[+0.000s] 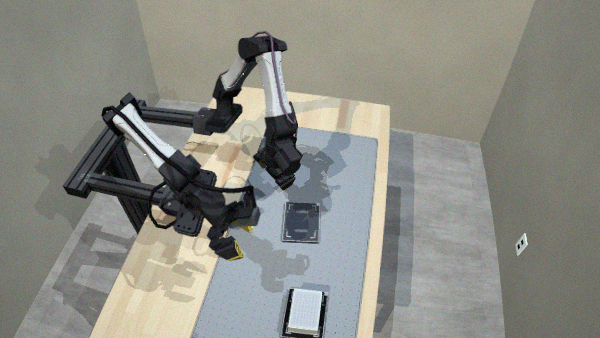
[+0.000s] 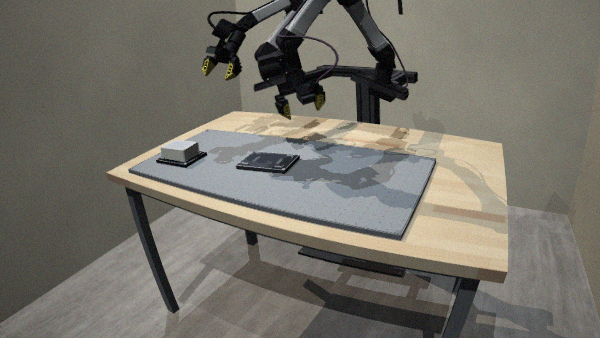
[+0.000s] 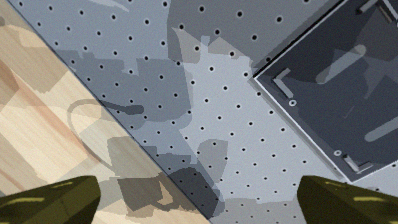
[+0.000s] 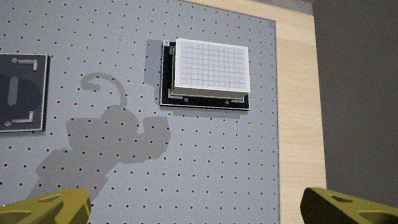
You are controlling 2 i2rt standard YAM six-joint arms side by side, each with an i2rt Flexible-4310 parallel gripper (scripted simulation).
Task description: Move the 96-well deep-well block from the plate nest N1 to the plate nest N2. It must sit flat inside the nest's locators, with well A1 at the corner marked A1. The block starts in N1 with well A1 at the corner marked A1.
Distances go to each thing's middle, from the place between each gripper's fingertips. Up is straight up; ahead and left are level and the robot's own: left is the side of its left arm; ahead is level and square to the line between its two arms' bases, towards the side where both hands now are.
Right now the pale deep-well block [image 4: 199, 69] is 17 cm ahead of my right hand [image 2: 215, 77], 8 cm to the right of it and 23 cm below it. From my right hand the other things lie so: nest N2 [image 1: 309, 221]: 12 cm ahead, 26 cm to the left, 26 cm below; black nest N1 [image 4: 167, 59]: 17 cm ahead, 8 cm to the right, 26 cm below.
Now: left hand [image 2: 304, 114] 100 mm short of the nest N2, 80 mm to the left of it and 130 mm above it. Also, from my left hand: pale deep-well block: 150 mm ahead, 420 mm to the right, 110 mm below; black nest N1: 150 mm ahead, 420 mm to the right, 130 mm below.
